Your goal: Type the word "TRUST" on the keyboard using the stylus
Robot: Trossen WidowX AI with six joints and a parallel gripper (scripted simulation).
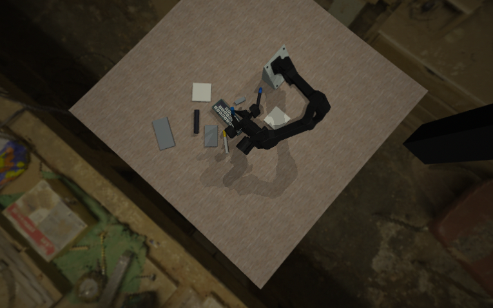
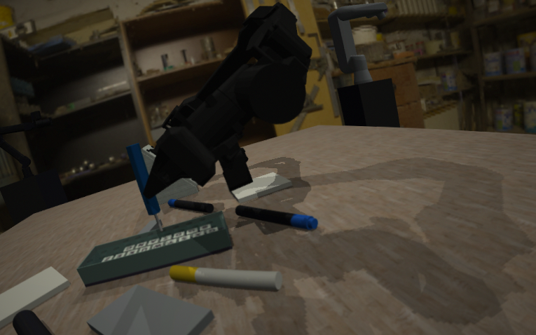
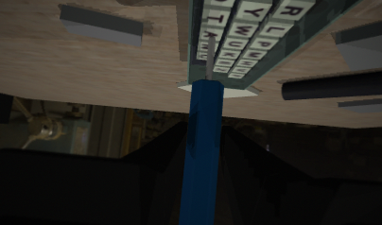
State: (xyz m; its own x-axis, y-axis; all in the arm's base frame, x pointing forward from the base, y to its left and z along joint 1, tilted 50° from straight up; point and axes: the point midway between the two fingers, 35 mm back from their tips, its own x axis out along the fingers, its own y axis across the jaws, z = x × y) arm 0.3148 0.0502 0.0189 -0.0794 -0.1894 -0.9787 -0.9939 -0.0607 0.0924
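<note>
The yellow-capped marker lies 110 mm ahead of my gripper tip, 70 mm below it and 60 mm to the left of it. Round my gripper tip: blue stylus (10 mm below).
</note>
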